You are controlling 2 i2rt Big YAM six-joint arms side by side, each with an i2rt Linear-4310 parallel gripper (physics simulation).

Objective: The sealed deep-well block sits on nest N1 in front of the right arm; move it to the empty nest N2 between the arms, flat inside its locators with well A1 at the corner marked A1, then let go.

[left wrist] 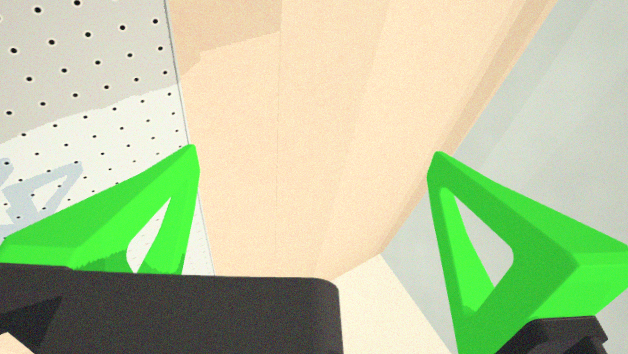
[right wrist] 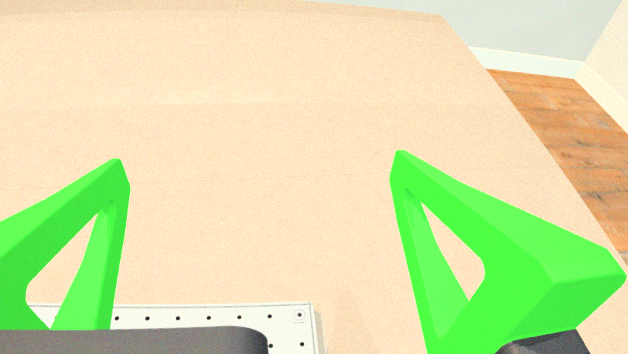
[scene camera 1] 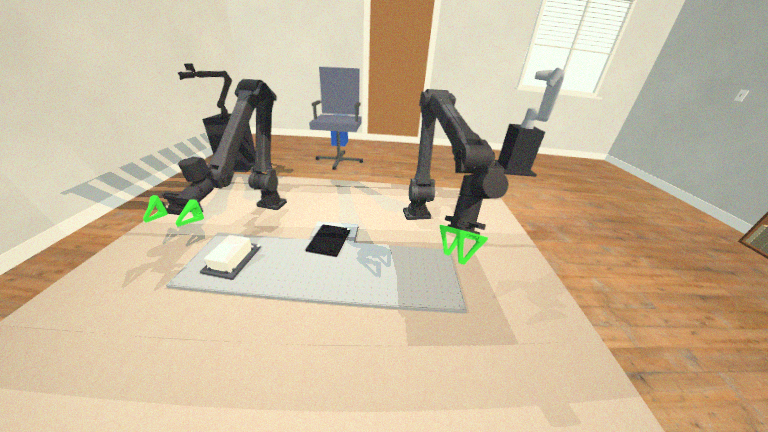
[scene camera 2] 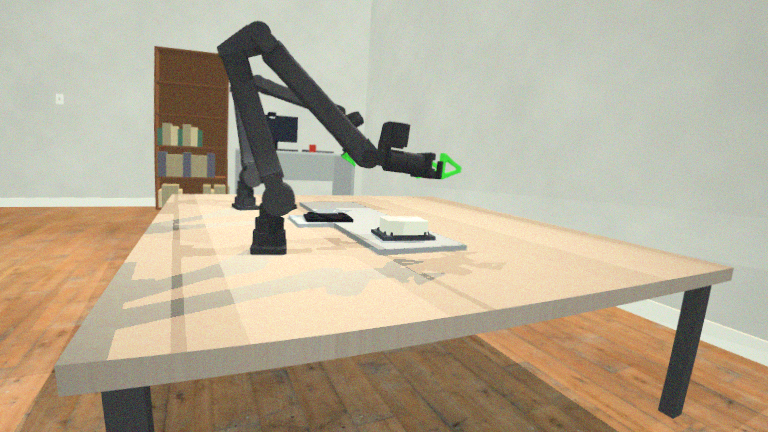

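The white sealed block [scene camera 1: 228,253] [scene camera 2: 403,225] sits flat on the dark nest N1 [scene camera 1: 219,272] [scene camera 2: 403,236], at the left of the plate in scene camera 1. The black nest N2 [scene camera 1: 327,240] [scene camera 2: 328,217] is empty and lies between the arms. My right gripper [scene camera 1: 161,221] [scene camera 2: 451,167] [right wrist: 261,168] is open and empty, in the air to the left of the block in scene camera 1. My left gripper [scene camera 1: 454,256] [left wrist: 316,160] is open and empty, over the plate's right end in scene camera 1; it is mostly hidden in scene camera 2. The A1 marks are too small to read.
The perforated grey plate [scene camera 1: 300,282] [left wrist: 110,72] [right wrist: 192,311] lies on the wooden table [scene camera 1: 268,370] [scene camera 2: 332,300] [right wrist: 260,225]. Both arm bases stand behind it in scene camera 1. The right arm crosses in front of the left one in scene camera 2.
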